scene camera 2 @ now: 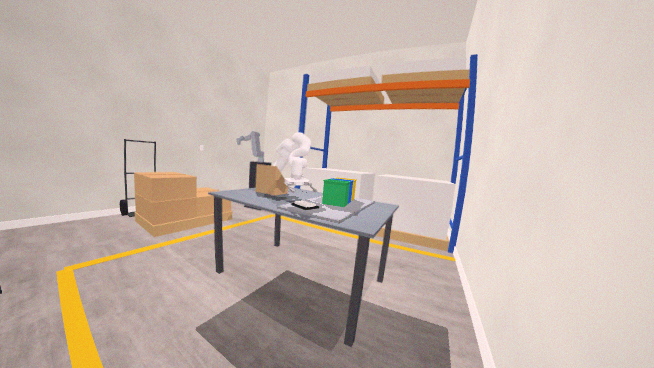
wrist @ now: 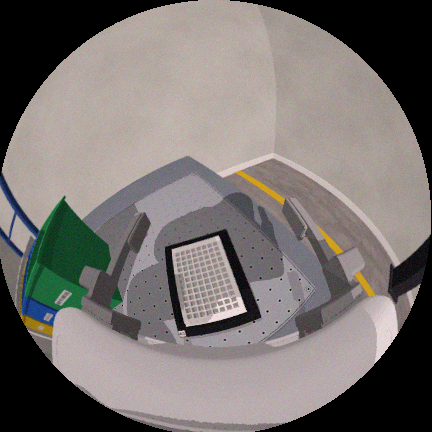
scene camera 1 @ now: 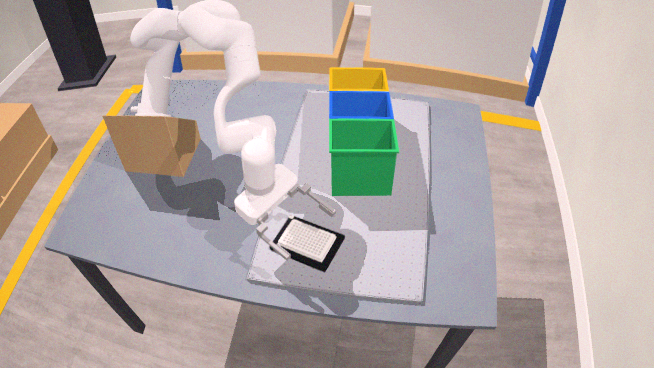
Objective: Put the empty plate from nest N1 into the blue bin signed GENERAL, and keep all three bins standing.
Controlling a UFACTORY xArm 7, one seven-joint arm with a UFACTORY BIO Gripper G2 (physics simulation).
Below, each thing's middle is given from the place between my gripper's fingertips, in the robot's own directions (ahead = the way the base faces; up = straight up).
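With the white well plate (scene camera 1: 299,237) as my reference, my hand is 9 cm above it, 5 cm to the right of it and 2 cm past it. The blue bin (scene camera 1: 342,104) is 41 cm to the left of my hand, 12 cm ahead of it and 2 cm below it. As for the black nest (scene camera 1: 334,248), I find it 10 cm below my hand, 5 cm to the left of it and 2 cm behind it, whereas the green bin (scene camera 1: 363,152) is 12 cm ahead of my hand, 28 cm to the left of it and 2 cm below it.
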